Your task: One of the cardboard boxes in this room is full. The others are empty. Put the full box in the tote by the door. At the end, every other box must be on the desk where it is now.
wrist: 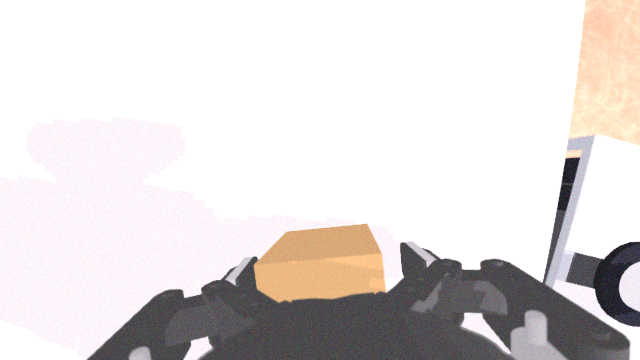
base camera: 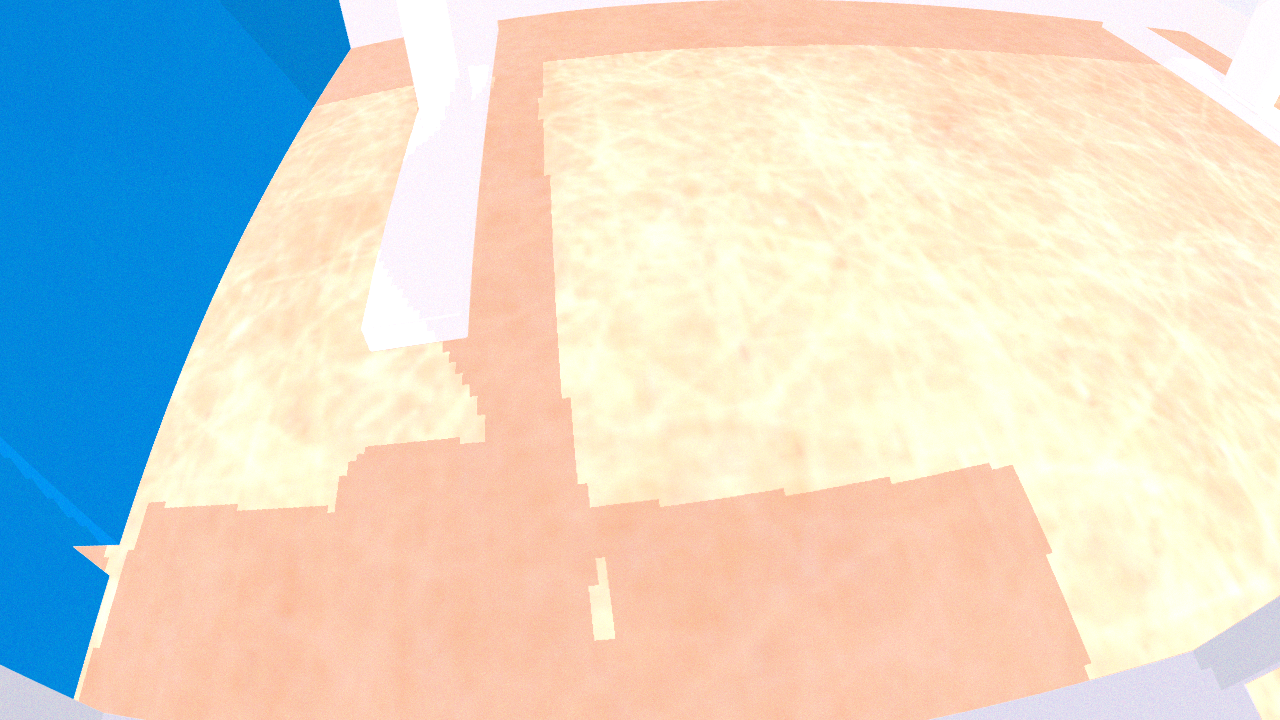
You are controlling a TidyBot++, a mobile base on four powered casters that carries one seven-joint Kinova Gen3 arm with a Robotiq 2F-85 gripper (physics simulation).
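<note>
A cardboard box stands on the white desk at the lower middle of the wrist view. Its top and one side show, and its lower part is hidden behind the gripper's dark body. My gripper is open, with one finger to the left of the box and the other to the right in the view. The fingers are not closed on the box, and a gap shows at the right finger. Whether the box is full cannot be seen. Other boxes and the door do not show in either view.
A large blue surface fills the left of the base camera view; I cannot tell what it belongs to. A white post-like part stands to its right. The desk's edge runs down the wrist view's right side, beside a white and grey body.
</note>
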